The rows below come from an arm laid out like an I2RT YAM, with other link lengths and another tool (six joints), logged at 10 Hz.
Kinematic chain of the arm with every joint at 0, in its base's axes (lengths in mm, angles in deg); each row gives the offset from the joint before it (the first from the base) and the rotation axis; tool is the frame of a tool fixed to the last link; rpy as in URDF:
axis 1: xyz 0 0 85 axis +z
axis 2: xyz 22 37.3 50 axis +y
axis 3: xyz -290.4 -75.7 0 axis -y
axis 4: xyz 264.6 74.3 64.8 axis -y
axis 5: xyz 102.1 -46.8 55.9 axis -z
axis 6: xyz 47.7 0 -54.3 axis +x
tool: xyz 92 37 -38 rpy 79.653 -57.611 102.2
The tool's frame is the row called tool.
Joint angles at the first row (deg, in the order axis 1, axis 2, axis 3, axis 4, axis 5, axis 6):
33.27, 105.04, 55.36, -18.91, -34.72, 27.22
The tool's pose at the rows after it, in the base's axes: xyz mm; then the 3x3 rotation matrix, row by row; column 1 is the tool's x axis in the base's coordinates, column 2 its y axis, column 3 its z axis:
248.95, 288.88, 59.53; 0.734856, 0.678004, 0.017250; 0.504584, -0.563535, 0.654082; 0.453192, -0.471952, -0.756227
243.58, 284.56, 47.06; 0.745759, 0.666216, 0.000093; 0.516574, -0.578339, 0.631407; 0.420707, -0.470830, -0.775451
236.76, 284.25, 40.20; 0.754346, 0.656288, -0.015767; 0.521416, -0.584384, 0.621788; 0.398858, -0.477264, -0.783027
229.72, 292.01, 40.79; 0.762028, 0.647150, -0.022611; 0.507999, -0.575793, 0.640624; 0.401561, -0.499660, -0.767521
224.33, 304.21, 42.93; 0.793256, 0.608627, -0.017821; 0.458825, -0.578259, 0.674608; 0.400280, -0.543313, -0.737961
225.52, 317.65, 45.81; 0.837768, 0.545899, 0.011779; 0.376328, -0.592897, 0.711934; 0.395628, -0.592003, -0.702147
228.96, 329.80, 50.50; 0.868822, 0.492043, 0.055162; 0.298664, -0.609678, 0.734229; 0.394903, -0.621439, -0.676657
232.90, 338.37, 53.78; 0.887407, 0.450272, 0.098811; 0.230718, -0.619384, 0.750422; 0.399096, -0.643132, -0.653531
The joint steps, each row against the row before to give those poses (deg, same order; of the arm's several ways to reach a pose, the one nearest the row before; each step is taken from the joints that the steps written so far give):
-0.13, 1.29, -0.16, -1.45, 2.55, -0.95
0.07, 1.23, -0.84, -0.03, 0.69, -0.08
0.56, 0.53, -0.95, 0.47, 0.10, 0.67
1.31, -0.31, -1.40, 2.47, -1.05, 2.31
1.51, -0.35, -2.24, 5.04, -1.66, 5.49
1.19, -0.11, -2.55, 7.22, -1.10, 7.83
1.25, -0.43, -1.95, 6.23, 0.59, 7.18
0.91, -0.19, -1.81, 5.73, 1.02, 5.63

